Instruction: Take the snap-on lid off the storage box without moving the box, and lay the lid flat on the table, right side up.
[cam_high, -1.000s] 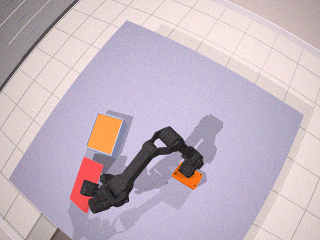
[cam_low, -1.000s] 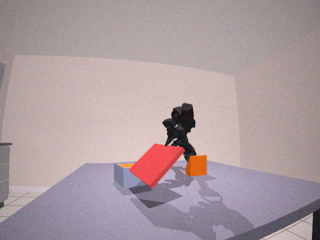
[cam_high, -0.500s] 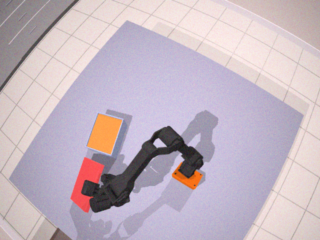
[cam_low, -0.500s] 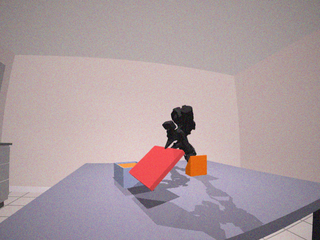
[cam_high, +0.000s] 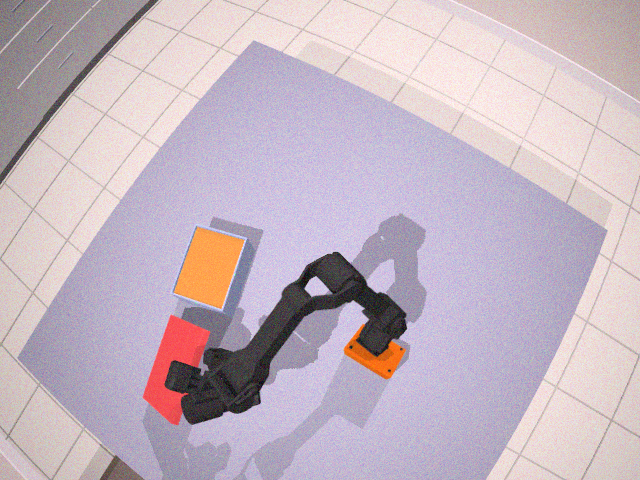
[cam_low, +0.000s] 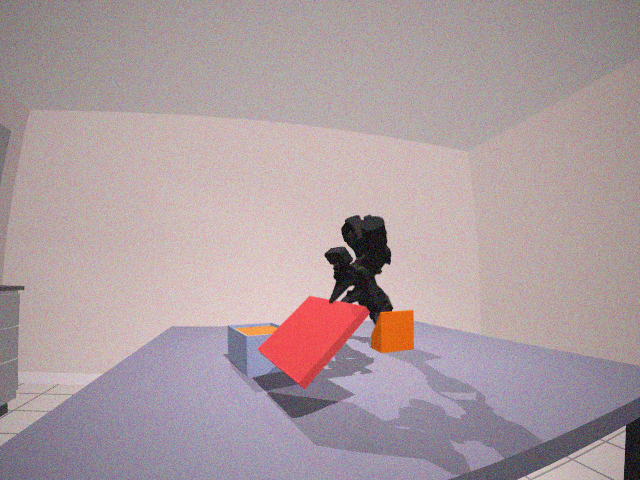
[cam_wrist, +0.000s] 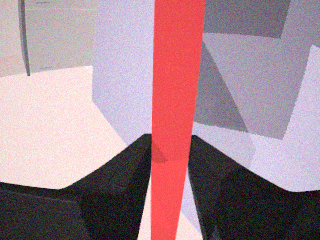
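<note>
Right now my gripper tip is 60 mm short of the red lid, 50 mm above it and 20 mm to the right of it. From my gripper tip the other things lie so: grey-blue storage box: 220 mm to the right, 170 mm ahead, 140 mm below.
</note>
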